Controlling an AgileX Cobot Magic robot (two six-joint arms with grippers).
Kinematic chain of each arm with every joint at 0, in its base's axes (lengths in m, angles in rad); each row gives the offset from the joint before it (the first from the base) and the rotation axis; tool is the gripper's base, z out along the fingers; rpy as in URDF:
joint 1: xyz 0 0 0.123 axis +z
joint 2: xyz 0 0 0 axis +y
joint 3: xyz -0.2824 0 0.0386 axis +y
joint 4: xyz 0.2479 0 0.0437 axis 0.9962 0 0.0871
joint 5: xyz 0 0 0 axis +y
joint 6: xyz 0.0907 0 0.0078 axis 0.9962 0 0.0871
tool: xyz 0 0 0 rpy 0 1.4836 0
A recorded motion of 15 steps. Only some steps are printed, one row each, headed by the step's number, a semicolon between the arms.
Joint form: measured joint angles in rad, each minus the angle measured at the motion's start. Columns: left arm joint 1, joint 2, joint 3, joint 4, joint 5, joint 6; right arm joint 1, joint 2, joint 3, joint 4, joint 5, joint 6.
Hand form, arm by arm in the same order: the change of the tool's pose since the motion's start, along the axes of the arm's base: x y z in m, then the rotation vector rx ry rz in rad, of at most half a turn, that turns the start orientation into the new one. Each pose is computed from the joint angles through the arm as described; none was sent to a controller.
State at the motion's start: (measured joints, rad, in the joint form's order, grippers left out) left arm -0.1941 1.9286 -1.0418 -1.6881 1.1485 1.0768; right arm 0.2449 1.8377 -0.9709 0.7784 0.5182 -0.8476
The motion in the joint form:
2: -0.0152 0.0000 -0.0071 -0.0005 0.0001 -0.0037; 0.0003 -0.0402 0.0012 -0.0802 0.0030 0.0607
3: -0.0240 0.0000 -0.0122 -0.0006 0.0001 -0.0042; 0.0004 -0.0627 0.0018 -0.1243 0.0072 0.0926
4: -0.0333 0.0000 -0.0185 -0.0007 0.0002 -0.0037; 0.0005 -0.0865 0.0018 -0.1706 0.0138 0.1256
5: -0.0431 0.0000 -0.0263 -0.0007 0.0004 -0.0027; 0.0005 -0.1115 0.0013 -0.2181 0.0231 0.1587
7: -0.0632 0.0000 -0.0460 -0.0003 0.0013 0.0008; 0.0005 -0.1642 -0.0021 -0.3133 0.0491 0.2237
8: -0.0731 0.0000 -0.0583 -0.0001 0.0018 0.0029; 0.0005 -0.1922 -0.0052 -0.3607 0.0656 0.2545
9: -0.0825 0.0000 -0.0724 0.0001 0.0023 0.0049; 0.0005 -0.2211 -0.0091 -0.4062 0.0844 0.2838
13: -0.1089 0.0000 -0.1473 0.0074 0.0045 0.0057; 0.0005 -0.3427 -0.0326 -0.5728 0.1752 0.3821
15: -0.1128 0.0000 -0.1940 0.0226 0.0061 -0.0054; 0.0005 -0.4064 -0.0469 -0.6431 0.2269 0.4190
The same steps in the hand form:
2: -0.0010 -0.0054 0.0016 -0.0025 -0.0033 -0.0141; -0.0027 -0.0032 0.0115 -0.0289 -0.0242 0.0046
3: -0.0015 -0.0085 0.0028 -0.0037 -0.0078 -0.0227; -0.0044 -0.0050 0.0179 -0.0450 -0.0372 0.0083
4: -0.0019 -0.0119 0.0042 -0.0051 -0.0144 -0.0321; -0.0064 -0.0069 0.0247 -0.0620 -0.0504 0.0128
5: -0.0021 -0.0155 0.0060 -0.0068 -0.0230 -0.0423; -0.0086 -0.0089 0.0319 -0.0798 -0.0636 0.0178
7: -0.0022 -0.0230 0.0106 -0.0113 -0.0455 -0.0641; -0.0137 -0.0133 0.0475 -0.1166 -0.0901 0.0282
8: -0.0020 -0.0269 0.0134 -0.0142 -0.0595 -0.0749; -0.0166 -0.0157 0.0560 -0.1361 -0.1043 0.0336
9: -0.0014 -0.0307 0.0168 -0.0177 -0.0751 -0.0852; -0.0197 -0.0181 0.0648 -0.1553 -0.1186 0.0384
13: 0.0045 -0.0430 0.0345 -0.0331 -0.1495 -0.1181; -0.0349 -0.0290 0.1030 -0.2354 -0.1803 0.0511
15: 0.0093 -0.0463 0.0453 -0.0361 -0.1868 -0.1307; -0.0447 -0.0351 0.1229 -0.2744 -0.2127 0.0517

